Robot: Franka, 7 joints.
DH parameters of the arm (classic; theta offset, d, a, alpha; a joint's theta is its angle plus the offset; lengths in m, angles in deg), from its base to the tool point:
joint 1: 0 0.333 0 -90
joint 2: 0 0 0 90
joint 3: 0 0.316 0.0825 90
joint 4: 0 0 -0.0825 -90
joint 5: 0 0.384 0 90
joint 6: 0 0 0.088 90
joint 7: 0 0.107 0 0
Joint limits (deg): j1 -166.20..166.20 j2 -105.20..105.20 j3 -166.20..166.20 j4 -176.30..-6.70 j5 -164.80..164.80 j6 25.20..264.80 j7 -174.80..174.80
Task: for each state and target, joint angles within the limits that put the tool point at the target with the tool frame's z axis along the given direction. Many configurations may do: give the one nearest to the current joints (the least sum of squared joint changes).
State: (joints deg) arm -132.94 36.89 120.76 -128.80 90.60 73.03 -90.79
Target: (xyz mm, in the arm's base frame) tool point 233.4 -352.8 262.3 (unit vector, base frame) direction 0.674 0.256 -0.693
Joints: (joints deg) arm -144.04 -16.89 82.55 -147.01 77.97 115.29 -90.79
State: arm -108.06 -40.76 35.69 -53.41 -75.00 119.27 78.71
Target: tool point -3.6 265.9 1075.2 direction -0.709 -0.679 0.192
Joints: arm -86.03 -45.75 19.80 -36.64 -65.18 85.26 78.71
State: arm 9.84 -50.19 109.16 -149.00 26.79 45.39 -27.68
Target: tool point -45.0 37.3 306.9 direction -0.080 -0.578 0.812
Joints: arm 27.31 -29.41 108.27 -176.30 6.51 25.57 -27.68
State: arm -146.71 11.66 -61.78 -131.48 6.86 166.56 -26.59
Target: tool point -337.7 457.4 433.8 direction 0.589 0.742 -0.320
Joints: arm -149.35 55.98 -95.40 -123.18 -19.14 143.06 -26.59
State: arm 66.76 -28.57 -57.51 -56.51 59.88 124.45 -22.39
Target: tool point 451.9 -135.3 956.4 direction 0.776 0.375 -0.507
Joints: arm 32.42 6.79 -68.09 -47.25 53.91 92.52 -22.39
